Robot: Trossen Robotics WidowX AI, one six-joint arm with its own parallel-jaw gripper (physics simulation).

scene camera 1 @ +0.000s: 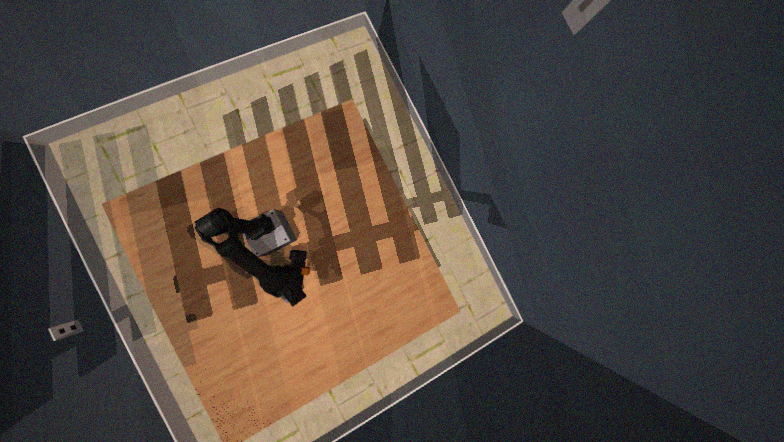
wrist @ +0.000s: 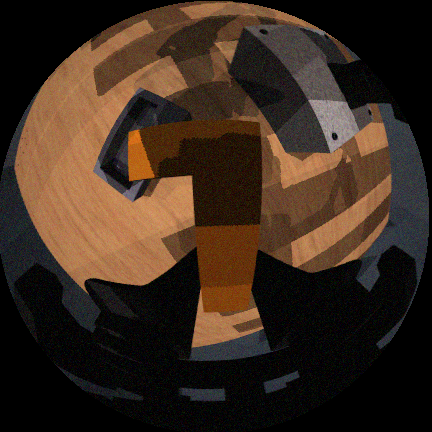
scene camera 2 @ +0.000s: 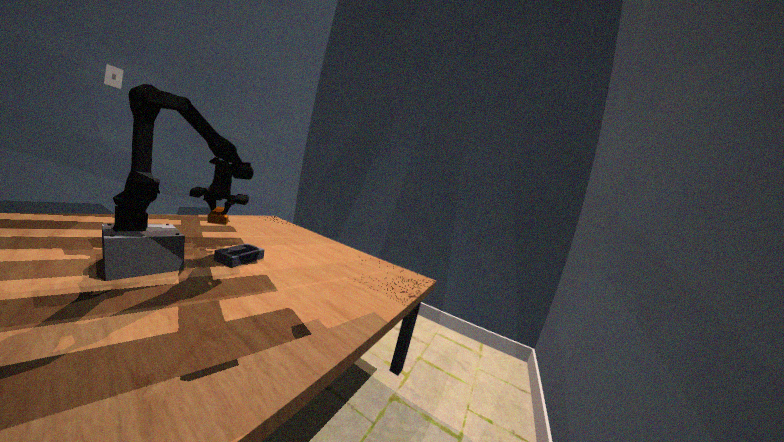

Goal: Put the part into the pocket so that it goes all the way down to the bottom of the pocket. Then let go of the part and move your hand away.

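Frame: origin at the arm's base, x ahead, y left, z up, level; millimetres.
Seen in the pictures: gripper, fingertip midpoint: (scene camera 1: pixel 303 269) (wrist: pixel 221 249); arm's base at its link origin: (scene camera 1: pixel 265 225) (wrist: pixel 348 84) (scene camera 2: pixel 129 228).
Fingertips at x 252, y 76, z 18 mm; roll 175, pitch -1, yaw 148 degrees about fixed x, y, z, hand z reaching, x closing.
Observation:
Offsets run from my fingertips to a thing's top centre. Level surfaces: height alone.
The part @(dz +37, dx +0, dy -30 mm) (scene camera 1: pixel 305 270) (scene camera 2: pixel 217 217) (wrist: pixel 227 175) is an orange L-shaped block. My gripper (scene camera 2: pixel 218 209) (wrist: pixel 221 249) is shut on the long leg of the part, with the short leg pointing left in the wrist view. The fingers point down, and the part hangs above the table, apart from the pocket. The pocket is the hollow of a dark blue-grey block @(dz -86, dx +37, dy -141 mm) (scene camera 2: pixel 234 261) (wrist: pixel 115 186), which lies on the table. In the wrist view it is at the upper left, and the part's short leg covers some of its right side. The pocket cannot be made out in scene camera 1.
The grey box-shaped arm base (scene camera 1: pixel 269 241) (scene camera 2: pixel 142 256) (wrist: pixel 295 70) stands near the pocket block. The black arm (scene camera 1: pixel 247 263) (scene camera 2: pixel 142 137) reaches over from it. The wooden table @(dz -123 mm) (scene camera 1: pixel 351 340) (scene camera 2: pixel 329 285) has striped shadows, and its corner shows at the right in scene camera 2.

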